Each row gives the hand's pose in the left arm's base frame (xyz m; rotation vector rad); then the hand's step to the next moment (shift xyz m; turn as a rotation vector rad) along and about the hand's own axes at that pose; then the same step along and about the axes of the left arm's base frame.
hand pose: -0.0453 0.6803 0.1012 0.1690 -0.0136 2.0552
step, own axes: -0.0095 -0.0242 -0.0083 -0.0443 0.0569 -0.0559
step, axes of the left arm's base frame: 0.0247 0.0038 -0.0109 -0.0360 -0.0612 -0.0574
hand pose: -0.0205 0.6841 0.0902 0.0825 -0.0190 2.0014
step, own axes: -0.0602 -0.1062 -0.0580 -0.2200 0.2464 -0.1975
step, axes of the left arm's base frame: 0.1186 -0.0071 -0.0644 -0.1418 -0.2926 -0.2058
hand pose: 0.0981 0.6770 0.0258 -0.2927 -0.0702 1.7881
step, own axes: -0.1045 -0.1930 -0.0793 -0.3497 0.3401 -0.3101
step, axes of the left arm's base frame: 0.2236 -0.0635 -0.0205 -0.1774 -0.4524 -0.3130
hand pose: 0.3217 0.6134 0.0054 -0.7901 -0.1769 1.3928
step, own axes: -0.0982 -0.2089 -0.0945 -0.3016 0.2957 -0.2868
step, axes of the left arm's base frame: 0.2002 -0.1215 0.0859 -0.1442 -0.3978 -0.2856
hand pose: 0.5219 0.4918 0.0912 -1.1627 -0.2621 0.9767
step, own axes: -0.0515 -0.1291 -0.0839 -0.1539 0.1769 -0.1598
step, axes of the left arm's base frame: 0.0889 -0.1010 0.0908 -0.0783 -0.2102 -0.1737
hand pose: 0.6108 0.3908 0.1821 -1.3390 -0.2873 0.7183
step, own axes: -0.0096 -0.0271 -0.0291 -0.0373 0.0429 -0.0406
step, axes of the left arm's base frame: 0.0179 -0.0303 0.0209 -0.0179 -0.0524 -0.0426
